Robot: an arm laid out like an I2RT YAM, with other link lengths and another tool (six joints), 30 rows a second.
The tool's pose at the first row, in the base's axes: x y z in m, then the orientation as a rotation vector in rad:
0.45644, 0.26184, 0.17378, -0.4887, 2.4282, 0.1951
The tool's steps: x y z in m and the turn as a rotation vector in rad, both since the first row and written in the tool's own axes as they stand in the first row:
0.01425, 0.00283, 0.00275, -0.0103, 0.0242, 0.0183
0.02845, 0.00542, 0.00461, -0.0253, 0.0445, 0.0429
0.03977, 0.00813, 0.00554, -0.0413, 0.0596, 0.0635
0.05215, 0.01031, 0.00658, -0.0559, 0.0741, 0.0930
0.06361, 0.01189, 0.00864, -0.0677, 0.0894, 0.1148
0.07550, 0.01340, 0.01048, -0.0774, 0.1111, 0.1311
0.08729, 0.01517, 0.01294, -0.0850, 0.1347, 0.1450
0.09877, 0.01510, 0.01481, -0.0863, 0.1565, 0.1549
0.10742, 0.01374, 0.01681, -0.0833, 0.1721, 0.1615
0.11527, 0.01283, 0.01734, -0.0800, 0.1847, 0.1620
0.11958, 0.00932, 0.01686, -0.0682, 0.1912, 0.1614
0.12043, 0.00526, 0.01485, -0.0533, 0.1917, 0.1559
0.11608, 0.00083, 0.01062, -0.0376, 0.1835, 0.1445
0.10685, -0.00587, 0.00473, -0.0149, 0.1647, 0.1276
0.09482, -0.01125, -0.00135, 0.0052, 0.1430, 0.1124
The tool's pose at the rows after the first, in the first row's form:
0.44660, 0.26093, 0.16278, -0.4762, 2.4571, 0.2107
0.43638, 0.25958, 0.15251, -0.4570, 2.4839, 0.2359
0.42767, 0.25895, 0.14476, -0.4418, 2.5042, 0.2617
0.41846, 0.25756, 0.13625, -0.4146, 2.5258, 0.2900
0.41074, 0.25614, 0.12751, -0.3956, 2.5461, 0.3114
0.40260, 0.25448, 0.11867, -0.3834, 2.5711, 0.3269
0.39479, 0.25324, 0.10942, -0.3735, 2.5975, 0.3383
0.38759, 0.25026, 0.10079, -0.3653, 2.6212, 0.3404
0.38301, 0.24696, 0.09380, -0.3582, 2.6382, 0.3367
0.37800, 0.24393, 0.08847, -0.3582, 2.6508, 0.3303
0.37599, 0.23930, 0.08609, -0.3547, 2.6573, 0.3137
0.37582, 0.23480, 0.08706, -0.3551, 2.6566, 0.2919
0.37829, 0.23092, 0.09300, -0.3611, 2.6459, 0.2683
0.38424, 0.22598, 0.10325, -0.3691, 2.6232, 0.2356
0.39158, 0.22303, 0.11542, -0.3753, 2.5978, 0.2079

